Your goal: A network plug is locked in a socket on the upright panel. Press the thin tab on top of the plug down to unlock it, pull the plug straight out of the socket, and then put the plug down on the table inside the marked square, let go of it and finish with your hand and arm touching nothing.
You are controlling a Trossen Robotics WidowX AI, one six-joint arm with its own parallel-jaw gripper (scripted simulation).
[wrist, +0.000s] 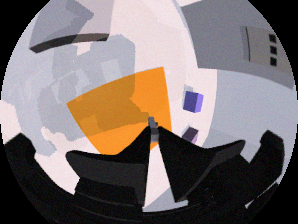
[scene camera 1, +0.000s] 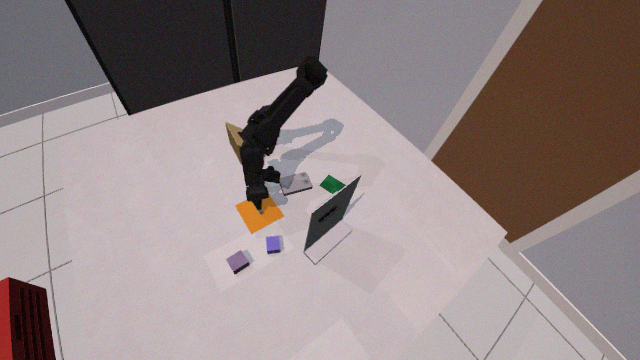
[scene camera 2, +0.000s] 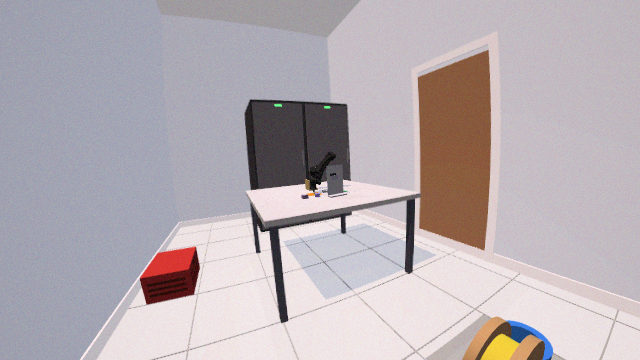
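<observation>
My gripper is there in the pictures, and the wrist view shows it too. Along with it, the pictures show an upright panel and an orange square.
</observation>
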